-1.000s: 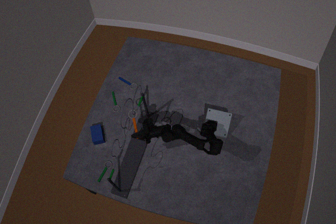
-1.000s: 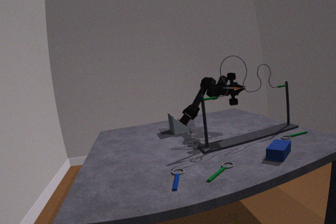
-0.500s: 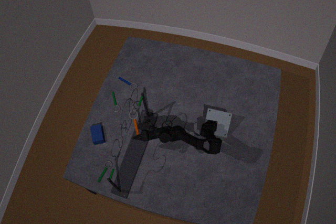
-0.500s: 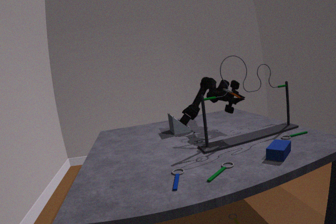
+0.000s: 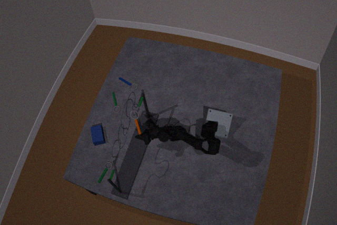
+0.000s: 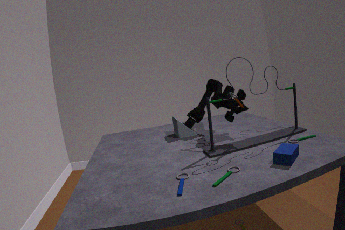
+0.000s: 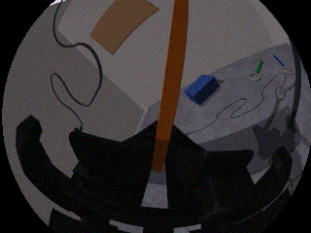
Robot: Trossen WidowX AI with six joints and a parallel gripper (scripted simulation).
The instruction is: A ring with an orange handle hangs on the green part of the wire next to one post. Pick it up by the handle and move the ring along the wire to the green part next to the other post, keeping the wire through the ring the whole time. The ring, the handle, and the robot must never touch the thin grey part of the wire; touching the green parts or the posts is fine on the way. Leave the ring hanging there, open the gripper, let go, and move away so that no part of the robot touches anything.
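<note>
Right now my gripper tip is 70 mm to the left of the ring with orange handle and 60 mm below it. Also, from my gripper tip: blue-handled ring 210 mm ahead, 470 mm to the right, 180 mm below.
</note>
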